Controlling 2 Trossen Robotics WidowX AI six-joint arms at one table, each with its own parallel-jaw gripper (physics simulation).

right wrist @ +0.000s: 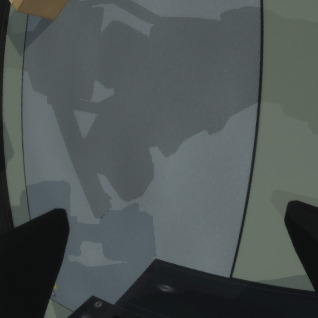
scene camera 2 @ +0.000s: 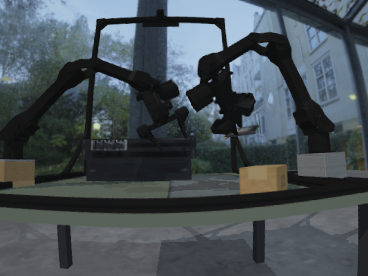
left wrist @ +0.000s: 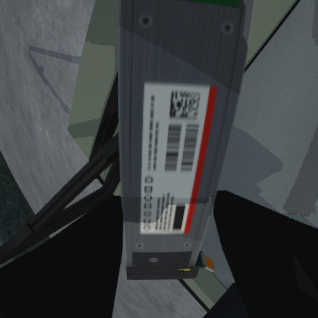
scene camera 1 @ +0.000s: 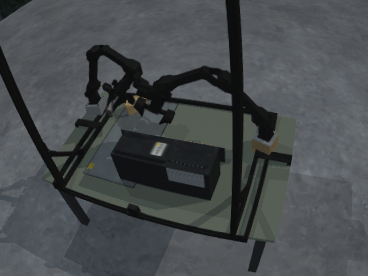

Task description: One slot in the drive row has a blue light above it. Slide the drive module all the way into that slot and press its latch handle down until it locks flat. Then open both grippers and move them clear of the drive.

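Pixels of known places: left gripper, fingertip midpoint: (scene camera 2: 238, 131) (left wrist: 168, 204) (scene camera 1: 109, 107); right gripper, fingertip midpoint: (right wrist: 180, 218) (scene camera 2: 174, 144) (scene camera 1: 150, 120); left arm's base, link origin: (scene camera 2: 320, 153) (scene camera 1: 94, 101); right arm's base, link origin: (scene camera 2: 12, 159) (scene camera 1: 265, 135).
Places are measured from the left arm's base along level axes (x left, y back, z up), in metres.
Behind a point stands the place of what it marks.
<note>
The drive module (left wrist: 165, 150) {x -0.145, y -0.181, z 0.093 m} (scene camera 2: 246, 131) {x -0.130, y -0.183, z 0.084 m} is a grey metal bar with a white, red-edged label, held above the table; a small orange part (left wrist: 208, 262) {x -0.211, y -0.220, z 0.072 m} shows at its lower end. My left gripper (left wrist: 168, 204) {x -0.169, y -0.190, z 0.091 m} (scene camera 2: 228, 131) is shut on it. The black drive chassis (scene camera 1: 140, 172) {x -0.495, y -0.428, z 0.009 m} (scene camera 2: 140, 168) {x -0.359, y -0.526, z -0.034 m} (right wrist: 215, 296) {x -0.337, y -0.401, z -0.050 m} stands on the table. Silver units (scene camera 2: 109, 145) {x -0.451, y -0.667, z 0.067 m} show in its upper left front in scene camera 2; I can make out no blue light. My right gripper (right wrist: 180, 218) {x -0.211, y -0.412, z 0.050 m} (scene camera 2: 173, 143) {x -0.211, y -0.412, z 0.050 m} is open and empty, over or in front of the chassis; the exact depth is unclear.
A grey mat (scene camera 1: 102, 157) {x -0.351, y -0.160, z -0.084 m} (right wrist: 205, 175) {x -0.229, y -0.386, z -0.084 m} lies partly under the chassis. A cardboard box (scene camera 2: 263, 179) {x 0.078, y -0.284, z -0.048 m} (scene camera 1: 131, 106) {x -0.019, y -0.238, z -0.028 m} stands near the left arm's base. Black frame posts (scene camera 1: 235, 125) {x -0.728, y -0.839, z 0.521 m} rise from the table edges. Both arms reach toward the table's middle.
</note>
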